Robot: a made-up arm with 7 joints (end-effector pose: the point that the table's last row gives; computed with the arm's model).
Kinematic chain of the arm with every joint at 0, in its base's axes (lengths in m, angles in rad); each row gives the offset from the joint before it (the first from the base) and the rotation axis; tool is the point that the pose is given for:
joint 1: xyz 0 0 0.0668 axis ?
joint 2: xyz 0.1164 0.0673 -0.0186 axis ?
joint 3: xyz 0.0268 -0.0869 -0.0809 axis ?
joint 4: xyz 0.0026 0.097 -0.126 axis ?
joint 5: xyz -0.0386 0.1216 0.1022 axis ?
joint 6: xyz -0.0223 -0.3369 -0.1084 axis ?
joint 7: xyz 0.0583 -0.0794 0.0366 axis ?
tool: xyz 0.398 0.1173 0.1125
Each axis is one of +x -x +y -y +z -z.
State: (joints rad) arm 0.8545 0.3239 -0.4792 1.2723 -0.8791 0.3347 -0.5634
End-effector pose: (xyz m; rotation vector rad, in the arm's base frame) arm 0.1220 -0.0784 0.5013 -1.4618 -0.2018 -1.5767
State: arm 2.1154 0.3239 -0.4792 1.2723 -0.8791 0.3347 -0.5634
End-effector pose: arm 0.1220 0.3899 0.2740 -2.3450 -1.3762 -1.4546
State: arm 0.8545 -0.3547 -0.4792 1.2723 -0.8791 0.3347 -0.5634
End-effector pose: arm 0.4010 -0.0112 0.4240 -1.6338 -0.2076 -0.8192
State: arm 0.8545 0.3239 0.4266 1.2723 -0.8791 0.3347 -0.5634
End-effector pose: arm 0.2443 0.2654 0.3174 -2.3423 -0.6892 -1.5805
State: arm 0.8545 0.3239 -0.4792 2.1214 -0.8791 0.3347 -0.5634
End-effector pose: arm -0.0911 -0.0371 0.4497 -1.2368 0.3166 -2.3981
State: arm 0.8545 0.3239 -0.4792 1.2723 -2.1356 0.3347 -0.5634
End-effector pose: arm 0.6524 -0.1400 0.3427 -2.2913 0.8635 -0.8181
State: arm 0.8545 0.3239 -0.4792 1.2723 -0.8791 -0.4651 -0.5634
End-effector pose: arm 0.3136 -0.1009 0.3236 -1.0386 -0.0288 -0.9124
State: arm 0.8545 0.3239 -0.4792 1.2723 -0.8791 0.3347 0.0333
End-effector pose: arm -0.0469 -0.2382 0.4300 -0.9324 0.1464 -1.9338
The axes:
joint 1: -x
joint 2: -z
joint 3: -x
joint 4: -z
joint 5: +x
joint 6: -z
joint 7: +y

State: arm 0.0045 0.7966 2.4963 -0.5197 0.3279 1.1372 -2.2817
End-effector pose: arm 0.0054 0.1046 -0.1383 -1.9037 -0.6053 1.8285
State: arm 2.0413 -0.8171 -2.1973 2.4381 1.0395 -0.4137 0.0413
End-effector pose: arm -0.0962 -0.1362 0.1557 -0.5866 -0.6148 -2.0740
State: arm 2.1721 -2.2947 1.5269 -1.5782 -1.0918 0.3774 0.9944
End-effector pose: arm -0.2592 -0.5631 0.1060 0.3646 0.1520 -2.0091
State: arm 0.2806 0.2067 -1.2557 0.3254 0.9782 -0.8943 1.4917
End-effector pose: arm 0.4013 0.5139 0.1575 1.0462 0.1303 1.1386
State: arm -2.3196 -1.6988 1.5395 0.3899 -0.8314 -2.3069 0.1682
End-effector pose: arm 0.2631 0.4730 0.1978 -0.7896 -0.4733 0.6866
